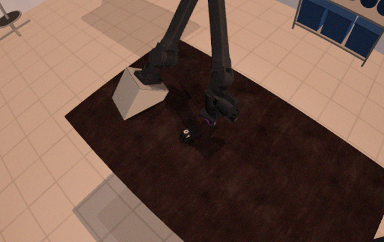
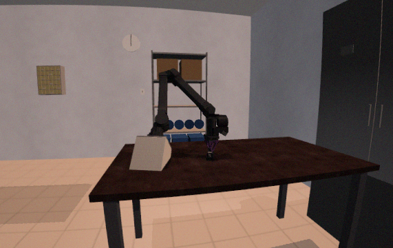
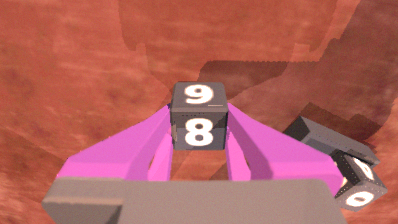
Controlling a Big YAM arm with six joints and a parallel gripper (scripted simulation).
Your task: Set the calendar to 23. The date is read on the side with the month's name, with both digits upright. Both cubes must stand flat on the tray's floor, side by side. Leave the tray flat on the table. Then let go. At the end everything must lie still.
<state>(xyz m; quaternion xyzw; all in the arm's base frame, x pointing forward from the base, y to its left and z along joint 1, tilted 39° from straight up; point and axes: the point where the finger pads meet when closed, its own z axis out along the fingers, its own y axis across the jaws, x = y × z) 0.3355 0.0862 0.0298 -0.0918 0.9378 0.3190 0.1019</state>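
Now: the dark tray 10 cm to the right of my hand, 2 cm behind it and 1 cm below it.
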